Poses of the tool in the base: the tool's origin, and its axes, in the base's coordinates. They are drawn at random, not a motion.
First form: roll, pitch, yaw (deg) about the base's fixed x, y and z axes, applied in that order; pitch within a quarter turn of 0, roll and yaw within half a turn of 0; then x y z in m.
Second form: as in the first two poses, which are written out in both.
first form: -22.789, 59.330, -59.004, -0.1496, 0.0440, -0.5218
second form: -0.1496, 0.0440, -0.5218, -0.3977, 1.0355, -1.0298
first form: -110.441, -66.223, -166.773, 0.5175, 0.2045, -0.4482
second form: 0.5175, 0.2045, -0.4482, -1.9276, -1.1558, -2.9107
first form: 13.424, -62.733, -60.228, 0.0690, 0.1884, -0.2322
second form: 0.0690, 0.1884, -0.2322, 0.2343, -1.0949, -1.0512
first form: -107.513, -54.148, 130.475, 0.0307, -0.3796, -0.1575
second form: 0.0307, -0.3796, -0.1575, -1.8765, -0.9451, 2.2772
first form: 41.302, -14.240, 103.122, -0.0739, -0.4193, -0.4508
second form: -0.0739, -0.4193, -0.4508, 0.7209, -0.2485, 1.7998
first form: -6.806, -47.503, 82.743, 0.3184, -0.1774, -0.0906
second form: 0.3184, -0.1774, -0.0906, -0.1188, -0.8291, 1.4441
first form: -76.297, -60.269, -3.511, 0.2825, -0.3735, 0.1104
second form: 0.2825, -0.3735, 0.1104, -1.3316, -1.0519, -0.0613
